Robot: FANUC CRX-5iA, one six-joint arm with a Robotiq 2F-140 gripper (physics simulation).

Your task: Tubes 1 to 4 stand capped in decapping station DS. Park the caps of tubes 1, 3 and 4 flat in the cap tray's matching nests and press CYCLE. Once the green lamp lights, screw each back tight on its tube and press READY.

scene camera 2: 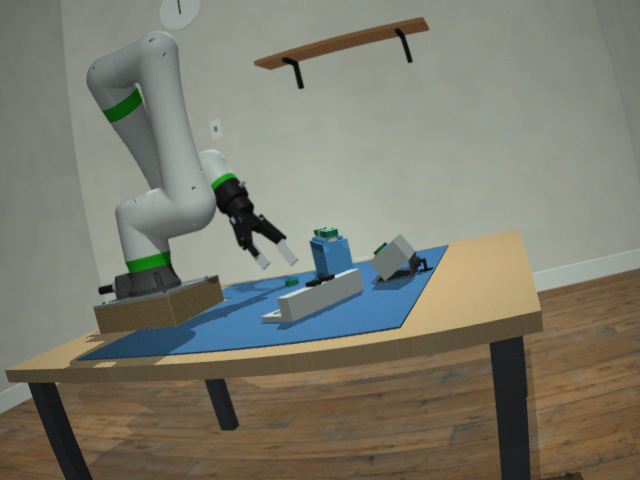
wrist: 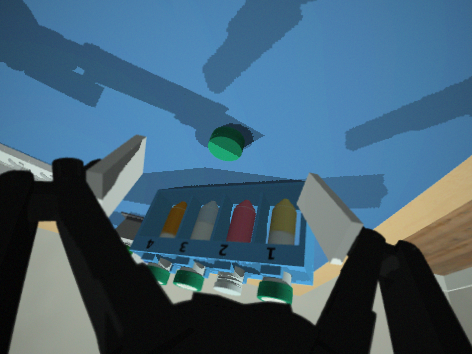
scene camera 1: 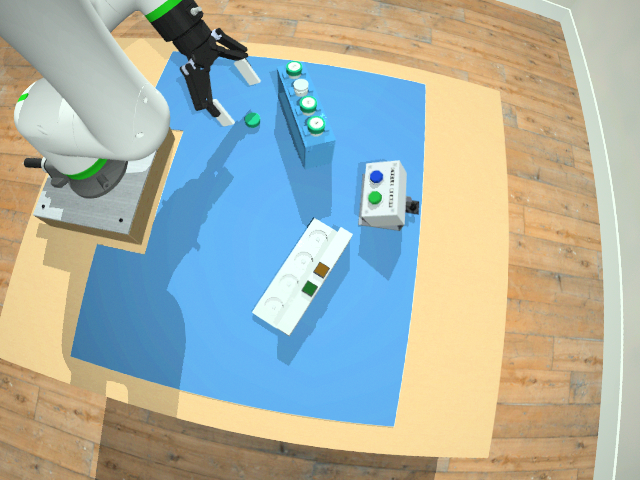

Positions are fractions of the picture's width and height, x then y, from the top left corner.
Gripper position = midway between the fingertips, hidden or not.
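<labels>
My gripper is visible in scene camera 1 (0.38, 0.21), in scene camera 2 (0.44, 0.55) and in the wrist view (0.48, 0.49).
</labels>
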